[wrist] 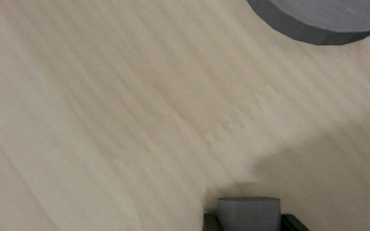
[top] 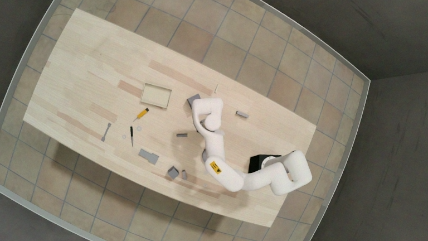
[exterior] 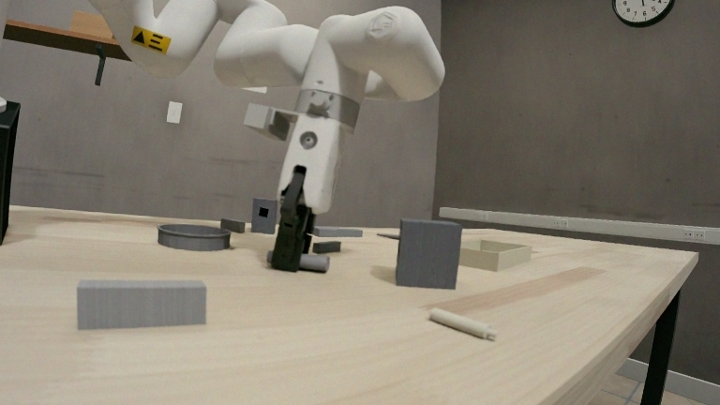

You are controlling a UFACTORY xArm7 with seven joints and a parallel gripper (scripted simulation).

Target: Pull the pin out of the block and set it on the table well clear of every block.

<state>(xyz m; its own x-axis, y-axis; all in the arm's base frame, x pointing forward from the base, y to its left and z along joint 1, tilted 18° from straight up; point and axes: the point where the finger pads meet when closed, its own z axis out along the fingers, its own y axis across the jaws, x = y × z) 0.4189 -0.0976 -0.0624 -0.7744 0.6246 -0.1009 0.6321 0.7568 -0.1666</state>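
Now: the small grey bar 110 mm ahead of my hand, 100 mm to the left of it and 10 mm below it. Round my hand: shallow tray 330 mm ahead, 50 mm to the right, 10 mm below; then round grey dish 150 mm to the left, 100 mm behind, 10 mm below; then cream peg 240 mm to the right, 30 mm ahead, 20 mm below.
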